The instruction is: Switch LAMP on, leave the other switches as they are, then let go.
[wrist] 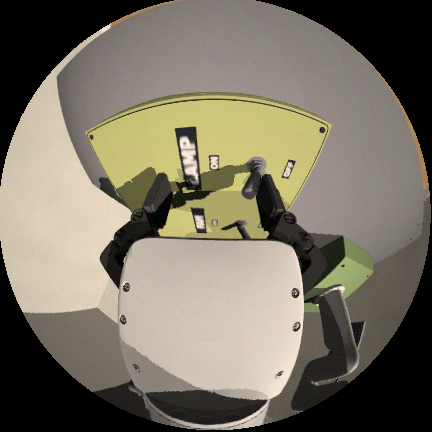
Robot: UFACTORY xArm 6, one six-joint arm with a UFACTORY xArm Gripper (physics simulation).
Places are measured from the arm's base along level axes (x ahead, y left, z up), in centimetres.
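Pixels of known places: gripper, fingertip midpoint: [213, 182]; arm's base, link origin: [328, 294].
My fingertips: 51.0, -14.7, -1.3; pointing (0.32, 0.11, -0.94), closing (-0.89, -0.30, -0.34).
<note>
Ahead of a thing's pixels: the offset from my fingertips to its top centre, as dx, dy, dz. "spot": to the spot under its first point. Level surfaces: height alone.
The LAMP switch @(spot: -2.8, -2.0, -0.4) [252, 181] is a grey toggle lever on a yellow-green panel [145, 120]. It stands between the ON label @(spot: +1.0, -0.1, -2.7) [214, 162] and the OFF label @(spot: -6.7, -2.7, -5.4) [288, 169], to the right of the LAMP label @(+3.4, +0.8, -1.5) [187, 158]. Its tip points down and slightly left in the view. My gripper [213, 182] is open, with nothing gripped. Its right finger is close beside the lever, on the OFF side; whether they touch I cannot tell. Its left finger is further off, left of the LAMP label. A second lever @(spot: -7.4, +9.2, -2.9) [242, 228] shows lower on the panel, partly hidden by the gripper body.
A second, partly hidden label @(-0.5, +12.1, -1.5) [199, 220] and a small plate @(spot: -3.1, +11.5, -2.7) [215, 223] are by the lower lever. A green box [352, 262] stands at the right, with a grey curved handle [341, 325] below it. A large grey surface @(dz -12.6) [225, 50] lies behind the panel.
</note>
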